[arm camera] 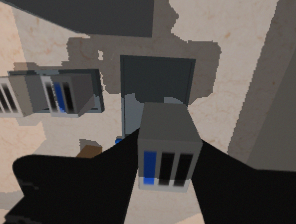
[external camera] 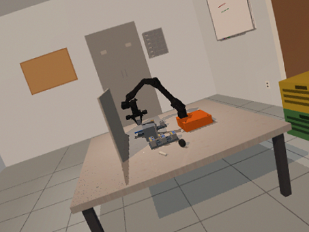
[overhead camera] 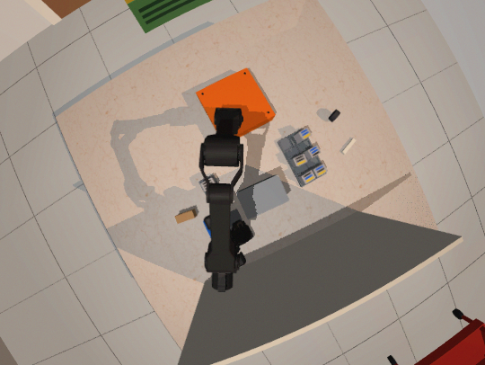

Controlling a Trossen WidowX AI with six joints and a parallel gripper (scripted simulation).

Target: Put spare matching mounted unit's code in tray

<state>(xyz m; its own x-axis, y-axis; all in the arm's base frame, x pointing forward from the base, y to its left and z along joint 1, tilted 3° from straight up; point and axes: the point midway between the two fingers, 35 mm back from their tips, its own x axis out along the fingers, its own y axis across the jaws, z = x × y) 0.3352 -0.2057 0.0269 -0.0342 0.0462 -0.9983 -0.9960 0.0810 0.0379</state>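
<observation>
The dark grey tray is 8 cm below my gripper tip and 1 cm behind it. Round my gripper tip: brown block (13 cm behind, 11 cm to the right, 6 cm below); then grey spare (3 cm above); then light grey box (19 cm to the left, 5 cm behind, 4 cm below).
</observation>
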